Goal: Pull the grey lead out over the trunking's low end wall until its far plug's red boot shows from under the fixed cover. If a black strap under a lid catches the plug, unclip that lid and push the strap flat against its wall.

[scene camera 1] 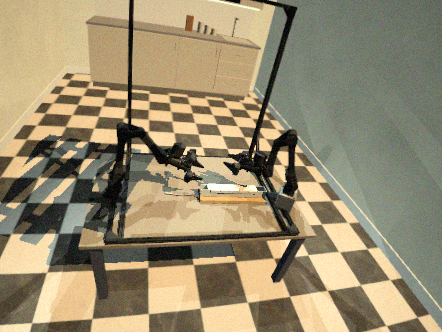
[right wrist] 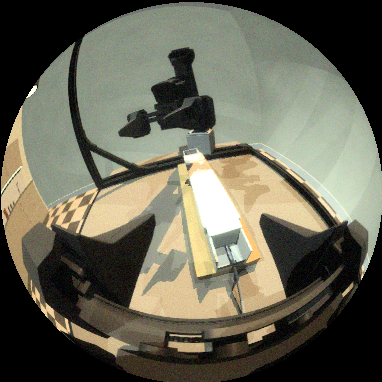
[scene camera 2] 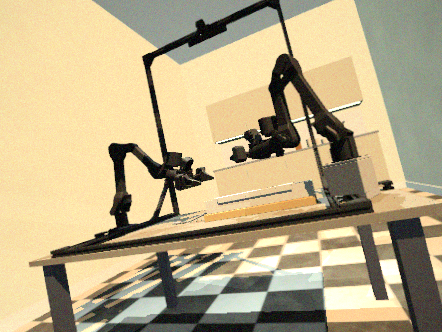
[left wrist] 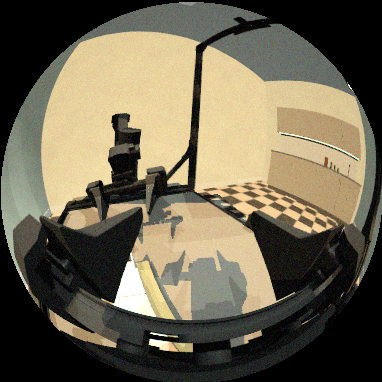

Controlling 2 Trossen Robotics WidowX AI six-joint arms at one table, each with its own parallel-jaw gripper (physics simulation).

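Where they show: left gripper, fingertip midpoint: (scene camera 1: 225, 158) (right wrist: 137, 127) (left wrist: 198, 215); right gripper, fingertip midpoint: (scene camera 1: 203, 173) (right wrist: 209, 219) (scene camera 2: 207, 180); left arm's base at its link origin: (scene camera 1: 288, 192) (right wrist: 199, 130) (scene camera 2: 346, 160); right arm's base at its link origin: (scene camera 1: 114, 189) (scene camera 2: 122, 226).
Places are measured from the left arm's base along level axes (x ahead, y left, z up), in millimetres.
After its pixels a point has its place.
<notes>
The white trunking (scene camera 1: 232, 188) (scene camera 2: 260, 194) (left wrist: 131, 287) (right wrist: 212, 195) lies on a wooden base (scene camera 1: 232, 199) @(x 297, y 132, z -90 mm) (scene camera 2: 260, 209) @(x 266, y 128, z -102 mm) (left wrist: 156, 292) @(x 428, y 99, z -90 mm) (right wrist: 191, 230) @(x 426, y 97, z -90 mm). In the right wrist view its near end is open on top, and the grey lead (right wrist: 236, 286) @(x 517, y 202, z -90 mm) (scene camera 1: 179, 193) @(x 594, y 237, z -107 mm) comes out over the low end wall onto the table. The lead's near end is hidden in the right wrist view. My right gripper (scene camera 1: 202, 171) @(x 494, y 156, z 38 mm) (scene camera 2: 206, 179) @(x 494, y 156, z 38 mm) (right wrist: 209, 219) @(x 494, y 156, z 38 mm) is open above the lead's side of the trunking. My left gripper (scene camera 1: 228, 160) @(x 410, y 39, z 105 mm) (scene camera 2: 239, 153) @(x 410, y 39, z 105 mm) (left wrist: 198, 215) @(x 410, y 39, z 105 mm) is open above and behind the trunking. No red boot or black strap can be made out.
A black frame (scene camera 1: 200, 239) (scene camera 2: 215, 228) runs around the table top, with uprights (scene camera 1: 130, 65) @(x 1046, y 48, z 482 mm) (scene camera 2: 157, 105) @(x 1051, y 23, z 593 mm) rising from it. A grey box (scene camera 1: 285, 201) @(x 1, y 50, z -35 mm) (scene camera 2: 347, 178) @(x -12, y 50, z -50 mm) (right wrist: 201, 142) @(x 50, y 16, z -42 mm) stands under the left arm, beyond the trunking's far end.
</notes>
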